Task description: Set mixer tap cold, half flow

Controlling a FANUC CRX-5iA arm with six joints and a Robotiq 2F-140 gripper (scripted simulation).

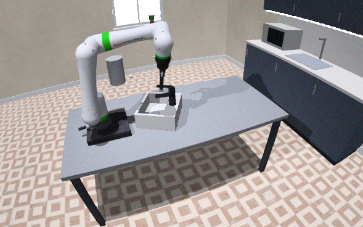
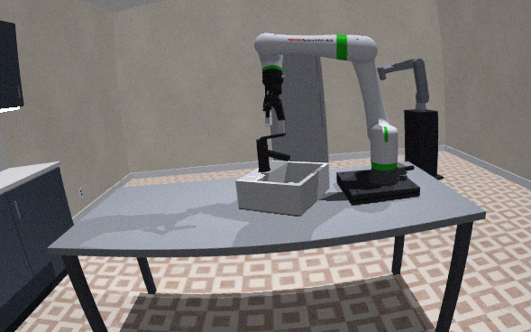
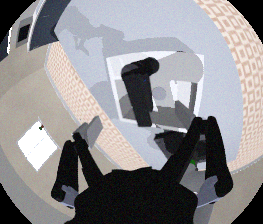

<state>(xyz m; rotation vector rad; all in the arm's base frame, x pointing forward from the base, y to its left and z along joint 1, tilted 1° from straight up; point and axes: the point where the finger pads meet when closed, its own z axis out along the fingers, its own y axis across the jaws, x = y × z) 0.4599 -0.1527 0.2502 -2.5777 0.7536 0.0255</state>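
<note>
My hand is 10 mm short of the lever and 30 mm above it. Round my hand: white basin (30 mm behind, 60 mm to the left, 270 mm below).
</note>
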